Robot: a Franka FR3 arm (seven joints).
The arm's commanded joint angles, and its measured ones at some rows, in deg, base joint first. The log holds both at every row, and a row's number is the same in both.
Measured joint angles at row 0:
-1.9 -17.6 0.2 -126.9 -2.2 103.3 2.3
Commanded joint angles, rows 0 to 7:
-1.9 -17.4 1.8 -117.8 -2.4 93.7 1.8
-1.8 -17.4 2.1 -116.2 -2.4 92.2 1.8
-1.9 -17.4 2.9 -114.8 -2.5 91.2 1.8
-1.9 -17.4 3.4 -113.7 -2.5 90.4 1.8
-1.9 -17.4 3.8 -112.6 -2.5 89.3 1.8
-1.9 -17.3 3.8 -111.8 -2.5 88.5 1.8
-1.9 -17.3 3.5 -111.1 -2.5 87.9 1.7
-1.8 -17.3 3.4 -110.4 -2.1 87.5 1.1
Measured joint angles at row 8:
-1.8 -18.0 3.6 -113.4 -2.2 90.2 2.3
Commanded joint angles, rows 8 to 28:
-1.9 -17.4 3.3 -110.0 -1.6 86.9 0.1
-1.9 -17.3 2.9 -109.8 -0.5 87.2 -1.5
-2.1 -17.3 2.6 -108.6 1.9 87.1 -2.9
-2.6 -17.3 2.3 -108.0 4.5 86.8 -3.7
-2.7 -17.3 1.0 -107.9 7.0 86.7 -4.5
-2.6 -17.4 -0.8 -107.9 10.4 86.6 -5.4
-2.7 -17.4 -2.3 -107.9 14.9 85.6 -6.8
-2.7 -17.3 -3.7 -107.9 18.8 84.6 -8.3
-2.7 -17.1 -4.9 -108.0 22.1 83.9 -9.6
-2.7 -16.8 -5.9 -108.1 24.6 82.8 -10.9
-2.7 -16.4 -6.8 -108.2 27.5 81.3 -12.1
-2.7 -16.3 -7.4 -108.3 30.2 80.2 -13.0
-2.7 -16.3 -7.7 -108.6 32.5 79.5 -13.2
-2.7 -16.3 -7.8 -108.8 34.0 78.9 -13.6
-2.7 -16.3 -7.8 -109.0 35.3 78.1 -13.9
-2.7 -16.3 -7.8 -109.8 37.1 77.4 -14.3
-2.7 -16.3 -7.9 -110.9 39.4 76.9 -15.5
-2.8 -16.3 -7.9 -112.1 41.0 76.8 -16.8
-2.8 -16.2 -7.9 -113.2 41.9 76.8 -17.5
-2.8 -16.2 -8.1 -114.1 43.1 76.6 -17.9
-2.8 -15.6 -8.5 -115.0 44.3 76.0 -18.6
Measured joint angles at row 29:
-2.0 -16.0 -8.0 -111.7 40.1 77.7 -15.5
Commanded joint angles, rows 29 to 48:
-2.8 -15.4 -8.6 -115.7 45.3 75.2 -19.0
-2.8 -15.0 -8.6 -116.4 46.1 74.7 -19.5
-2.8 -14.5 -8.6 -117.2 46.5 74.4 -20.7
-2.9 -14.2 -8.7 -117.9 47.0 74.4 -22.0
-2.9 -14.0 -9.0 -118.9 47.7 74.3 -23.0
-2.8 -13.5 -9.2 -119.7 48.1 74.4 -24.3
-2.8 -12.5 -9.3 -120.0 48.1 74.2 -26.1
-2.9 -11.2 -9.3 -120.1 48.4 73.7 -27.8
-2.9 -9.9 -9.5 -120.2 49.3 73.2 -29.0
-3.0 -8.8 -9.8 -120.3 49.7 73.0 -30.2
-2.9 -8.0 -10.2 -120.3 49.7 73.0 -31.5
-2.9 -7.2 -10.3 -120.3 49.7 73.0 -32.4
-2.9 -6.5 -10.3 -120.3 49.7 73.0 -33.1
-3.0 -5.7 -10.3 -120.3 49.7 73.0 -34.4
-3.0 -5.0 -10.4 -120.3 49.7 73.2 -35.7
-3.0 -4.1 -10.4 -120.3 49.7 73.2 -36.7
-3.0 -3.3 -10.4 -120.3 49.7 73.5 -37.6
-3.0 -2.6 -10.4 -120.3 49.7 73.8 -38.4
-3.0 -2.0 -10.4 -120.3 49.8 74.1 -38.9
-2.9 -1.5 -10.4 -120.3 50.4 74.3 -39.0
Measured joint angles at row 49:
-2.0 -3.3 -10.6 -120.4 48.3 74.5 -36.9
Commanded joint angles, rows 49 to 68:
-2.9 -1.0 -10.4 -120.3 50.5 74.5 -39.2
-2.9 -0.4 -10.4 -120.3 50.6 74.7 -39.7
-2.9 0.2 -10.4 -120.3 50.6 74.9 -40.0
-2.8 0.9 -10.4 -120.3 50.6 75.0 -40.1
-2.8 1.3 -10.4 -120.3 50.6 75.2 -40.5
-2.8 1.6 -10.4 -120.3 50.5 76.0 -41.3
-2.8 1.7 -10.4 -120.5 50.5 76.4 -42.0
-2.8 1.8 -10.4 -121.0 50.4 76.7 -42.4
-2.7 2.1 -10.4 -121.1 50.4 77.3 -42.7
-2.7 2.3 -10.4 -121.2 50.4 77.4 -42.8
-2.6 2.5 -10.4 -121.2 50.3 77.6 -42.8
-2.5 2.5 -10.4 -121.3 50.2 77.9 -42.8
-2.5 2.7 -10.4 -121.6 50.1 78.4 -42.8
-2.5 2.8 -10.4 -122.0 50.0 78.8 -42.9
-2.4 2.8 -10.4 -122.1 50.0 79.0 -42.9
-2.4 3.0 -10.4 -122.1 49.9 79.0 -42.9
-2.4 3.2 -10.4 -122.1 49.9 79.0 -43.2
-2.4 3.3 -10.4 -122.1 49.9 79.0 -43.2
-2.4 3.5 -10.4 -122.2 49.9 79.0 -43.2
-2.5 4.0 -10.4 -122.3 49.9 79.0 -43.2
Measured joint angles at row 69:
-2.1 3.6 -10.7 -121.2 49.3 78.1 -42.0
